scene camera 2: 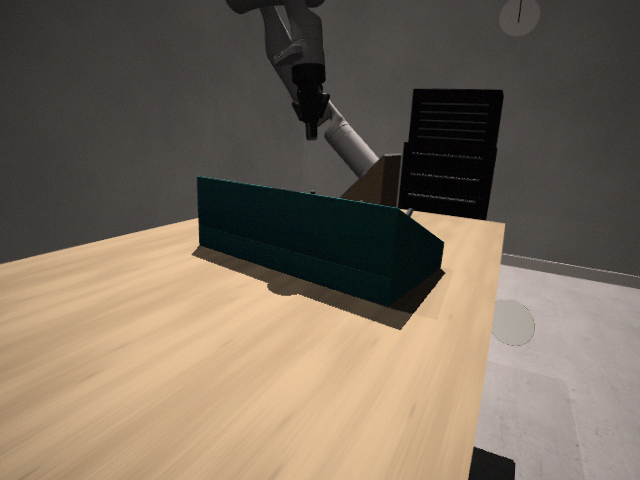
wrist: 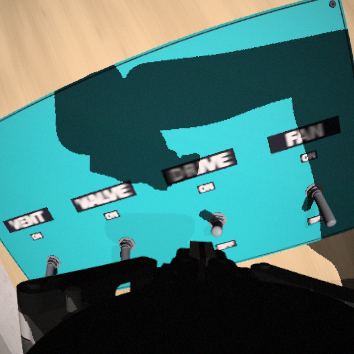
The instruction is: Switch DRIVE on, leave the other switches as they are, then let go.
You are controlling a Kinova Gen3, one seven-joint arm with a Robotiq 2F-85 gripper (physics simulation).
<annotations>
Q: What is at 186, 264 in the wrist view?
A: My gripper.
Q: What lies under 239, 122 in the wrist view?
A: A teal switch panel.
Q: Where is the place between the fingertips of my gripper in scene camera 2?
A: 311, 140
</annotations>
